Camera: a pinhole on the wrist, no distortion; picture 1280 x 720 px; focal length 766.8 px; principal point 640.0 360.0 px. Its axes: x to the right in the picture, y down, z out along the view. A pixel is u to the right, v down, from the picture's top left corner.
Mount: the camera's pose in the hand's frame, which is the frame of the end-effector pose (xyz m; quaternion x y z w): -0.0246 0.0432 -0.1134 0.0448 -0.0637 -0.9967 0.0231
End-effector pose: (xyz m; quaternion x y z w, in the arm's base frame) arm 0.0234 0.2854 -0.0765 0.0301 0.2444 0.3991 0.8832
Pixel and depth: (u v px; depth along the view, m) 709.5 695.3 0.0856
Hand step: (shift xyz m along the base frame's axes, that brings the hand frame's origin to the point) -0.0443 -0.0202 -0.0018
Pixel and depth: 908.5 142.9 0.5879
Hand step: -0.1551 0.0359 0.5618
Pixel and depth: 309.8 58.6 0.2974
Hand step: -0.0199 0.2137 0.1765
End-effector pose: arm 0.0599 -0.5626 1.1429 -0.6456 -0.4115 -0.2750 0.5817
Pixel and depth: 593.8 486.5 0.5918
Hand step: -0.0616 0.4678 -0.1286
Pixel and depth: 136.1 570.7 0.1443
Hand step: 0.0472 0.0542 0.0270
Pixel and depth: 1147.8 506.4 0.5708
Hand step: -0.2935 0.3270 -0.4418
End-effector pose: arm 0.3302 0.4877 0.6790 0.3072 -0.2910 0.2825 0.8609
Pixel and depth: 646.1 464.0 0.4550
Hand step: -0.1837 -0.2339 0.1891
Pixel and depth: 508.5 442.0 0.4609
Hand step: -0.1445 -0.2055 0.2575
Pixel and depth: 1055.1 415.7 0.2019
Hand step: -0.1594 -0.0696 -0.0341
